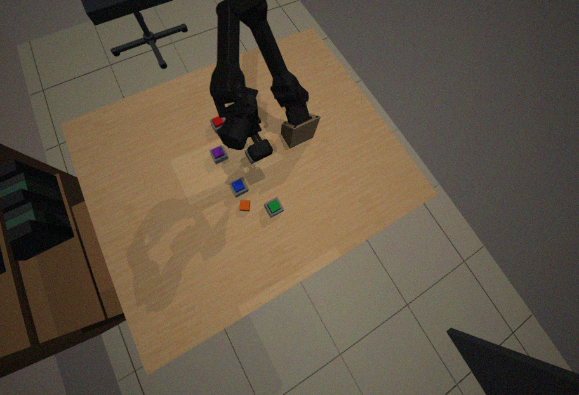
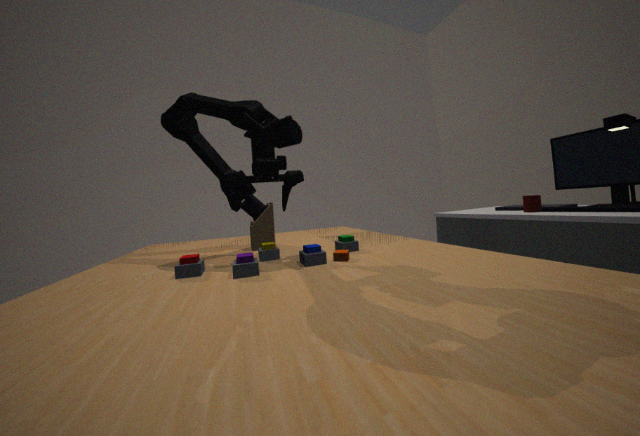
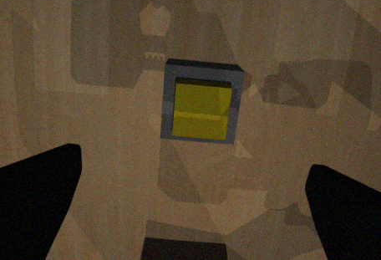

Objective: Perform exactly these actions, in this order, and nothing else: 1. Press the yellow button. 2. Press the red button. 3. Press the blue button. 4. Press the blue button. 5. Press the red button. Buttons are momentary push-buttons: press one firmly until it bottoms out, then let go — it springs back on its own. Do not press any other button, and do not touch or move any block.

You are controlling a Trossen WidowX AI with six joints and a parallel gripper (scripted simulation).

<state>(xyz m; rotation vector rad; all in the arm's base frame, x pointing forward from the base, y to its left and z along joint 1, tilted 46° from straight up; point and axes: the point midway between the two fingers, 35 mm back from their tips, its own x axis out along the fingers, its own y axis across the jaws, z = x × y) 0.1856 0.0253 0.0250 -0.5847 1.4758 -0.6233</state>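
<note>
My gripper tip is now 80 mm above the yellow button and 10 mm past it. The rest, counted from my gripper tip: purple button (100 mm ahead, 80 mm below, 60 mm to the right); then red button (170 mm to the right, 80 mm below, 50 mm ahead); then blue button (100 mm ahead, 80 mm to the left, 80 mm below).
</note>
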